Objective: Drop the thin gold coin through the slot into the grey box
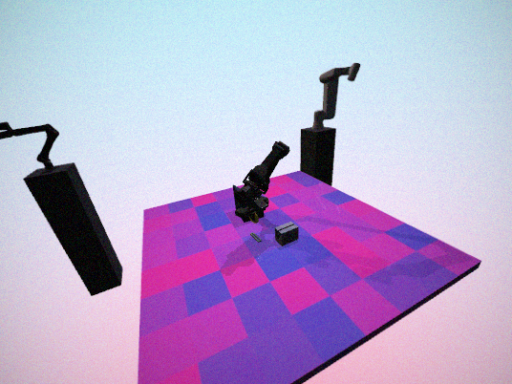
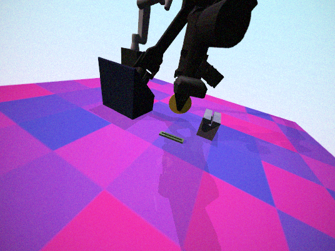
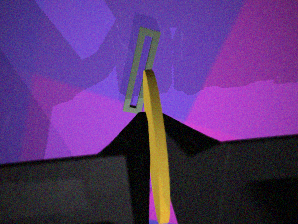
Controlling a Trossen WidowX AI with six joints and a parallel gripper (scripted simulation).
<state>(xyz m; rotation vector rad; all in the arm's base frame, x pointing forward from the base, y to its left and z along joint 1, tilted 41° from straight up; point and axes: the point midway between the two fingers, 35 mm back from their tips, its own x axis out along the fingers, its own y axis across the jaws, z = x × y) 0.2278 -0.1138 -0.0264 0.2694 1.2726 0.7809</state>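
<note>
Right now the gold coin is 20 mm above my gripper tip.
</note>
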